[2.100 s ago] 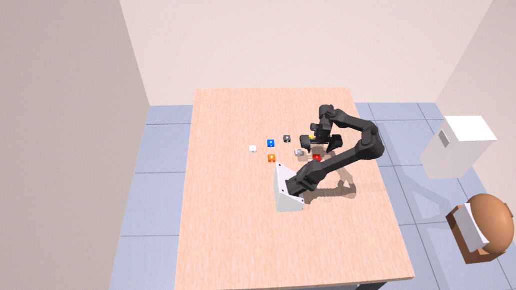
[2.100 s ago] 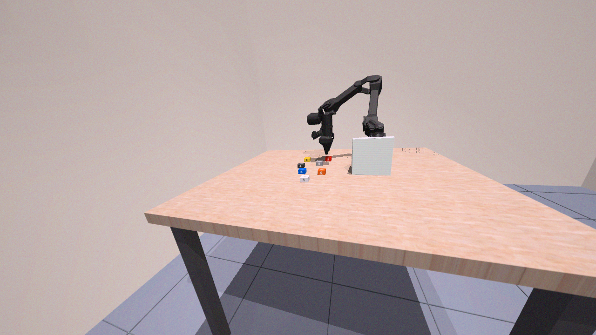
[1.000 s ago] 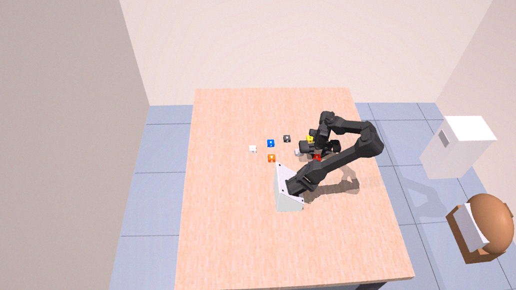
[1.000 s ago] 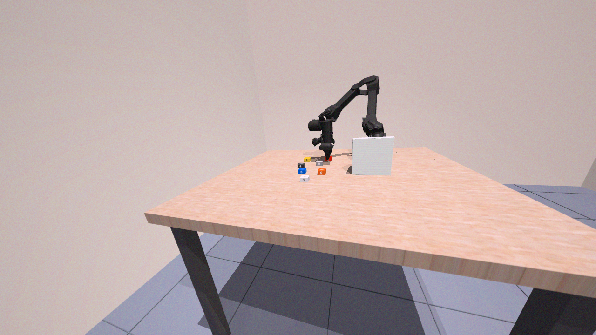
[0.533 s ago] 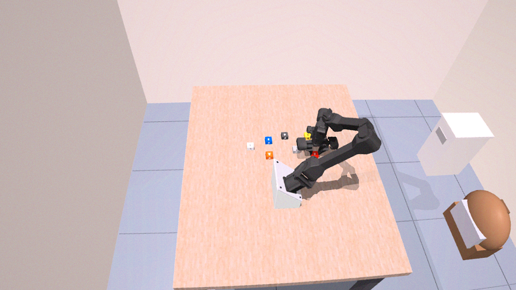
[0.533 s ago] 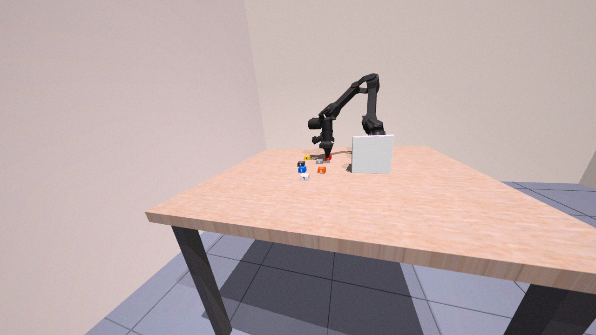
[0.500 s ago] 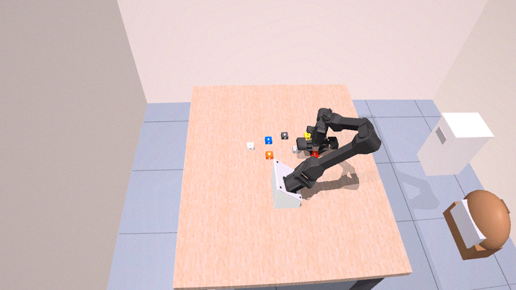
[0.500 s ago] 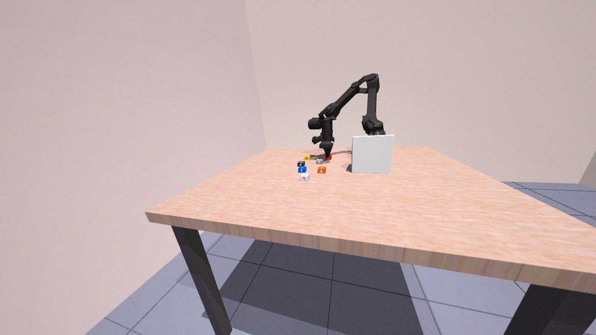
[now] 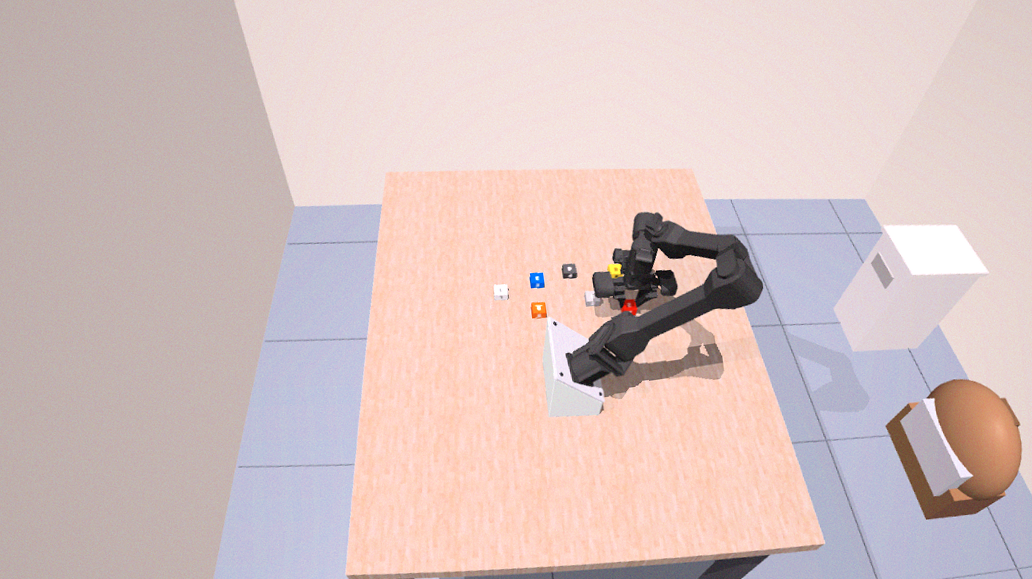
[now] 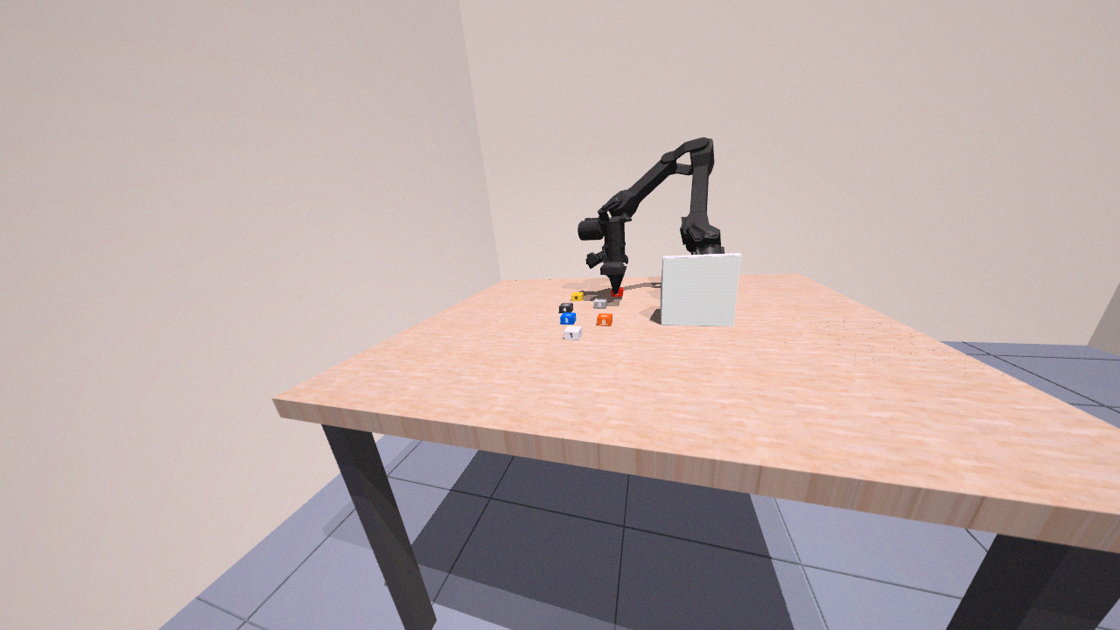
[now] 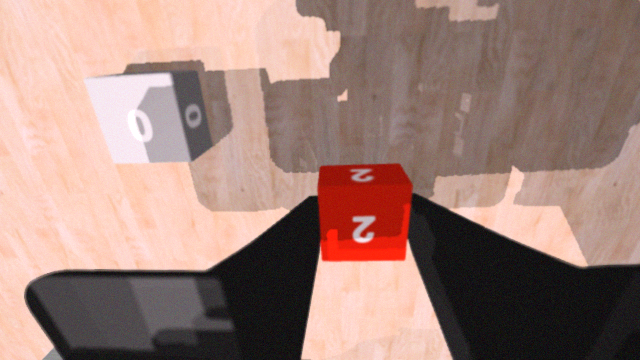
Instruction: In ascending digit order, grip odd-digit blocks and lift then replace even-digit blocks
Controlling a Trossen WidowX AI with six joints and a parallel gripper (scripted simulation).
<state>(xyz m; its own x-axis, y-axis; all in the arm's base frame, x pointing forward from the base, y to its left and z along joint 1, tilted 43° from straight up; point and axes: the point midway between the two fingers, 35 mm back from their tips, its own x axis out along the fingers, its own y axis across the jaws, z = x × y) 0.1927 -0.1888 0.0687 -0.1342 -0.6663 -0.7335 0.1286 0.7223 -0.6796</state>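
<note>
The red block marked 2 is right at my gripper tip. The rest, counted from my gripper tip: black block 4: 140 mm ahead, 110 mm to the left, 10 mm below; grey block 0: 50 mm ahead, 70 mm to the left, 10 mm below; yellow block: 120 mm ahead, 10 mm to the right, 10 mm below.
</note>
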